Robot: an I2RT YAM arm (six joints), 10 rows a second.
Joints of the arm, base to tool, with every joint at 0 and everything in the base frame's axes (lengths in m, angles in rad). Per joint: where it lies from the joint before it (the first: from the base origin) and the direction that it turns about. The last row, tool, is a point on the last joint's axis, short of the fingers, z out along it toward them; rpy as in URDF.
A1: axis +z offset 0 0 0.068
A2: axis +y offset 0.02 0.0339 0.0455
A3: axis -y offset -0.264 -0.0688 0
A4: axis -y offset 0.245 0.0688 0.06
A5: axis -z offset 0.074 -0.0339 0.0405
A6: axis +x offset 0.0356 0 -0.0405
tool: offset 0 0 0 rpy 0 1.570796 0
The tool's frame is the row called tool.
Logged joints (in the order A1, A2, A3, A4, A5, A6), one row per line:
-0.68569 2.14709 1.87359 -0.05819 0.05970 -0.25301
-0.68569 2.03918 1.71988 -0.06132 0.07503 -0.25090
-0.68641 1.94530 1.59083 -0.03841 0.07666 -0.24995
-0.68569 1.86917 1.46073 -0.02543 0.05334 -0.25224
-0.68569 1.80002 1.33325 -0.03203 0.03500 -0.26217
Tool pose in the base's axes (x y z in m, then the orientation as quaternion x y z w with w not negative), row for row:
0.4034 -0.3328 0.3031 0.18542 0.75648 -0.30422 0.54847
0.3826 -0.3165 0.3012 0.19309 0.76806 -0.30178 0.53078
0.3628 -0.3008 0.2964 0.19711 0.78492 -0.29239 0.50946
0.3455 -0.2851 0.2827 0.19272 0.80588 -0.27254 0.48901
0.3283 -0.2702 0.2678 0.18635 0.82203 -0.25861 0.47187
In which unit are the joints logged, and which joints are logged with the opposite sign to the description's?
The joints are logged in radians. Opposite sign: A4.
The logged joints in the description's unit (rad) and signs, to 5 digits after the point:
-0.68569 2.14709 1.87359 0.05819 0.05970 -0.25301
-0.68569 2.03918 1.71988 0.06132 0.07503 -0.25090
-0.68641 1.94530 1.59083 0.03841 0.07666 -0.24995
-0.68569 1.86917 1.46073 0.02543 0.05334 -0.25224
-0.68569 1.80002 1.33325 0.03203 0.03500 -0.26217

